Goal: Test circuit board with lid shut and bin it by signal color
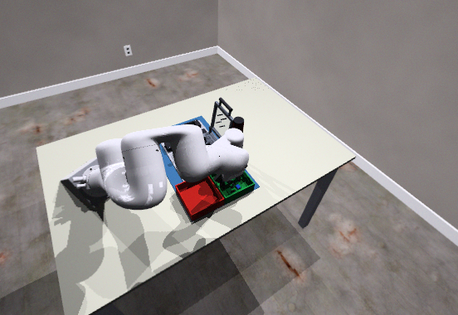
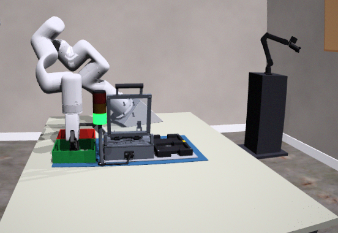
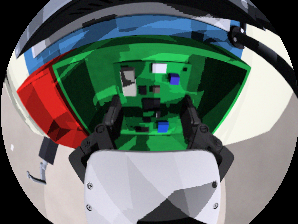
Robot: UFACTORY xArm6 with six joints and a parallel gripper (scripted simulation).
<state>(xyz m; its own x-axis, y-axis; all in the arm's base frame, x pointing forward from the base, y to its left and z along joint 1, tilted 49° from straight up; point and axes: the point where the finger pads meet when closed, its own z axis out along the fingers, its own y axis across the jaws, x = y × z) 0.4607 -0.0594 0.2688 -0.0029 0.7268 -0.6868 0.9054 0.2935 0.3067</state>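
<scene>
Now: hand right at the green bin. The rest, counted from my hand: green circuit board (1 cm below); red bin (15 cm behind); tester plate (4 cm behind, 21 cm to the left, 5 cm above).
</scene>
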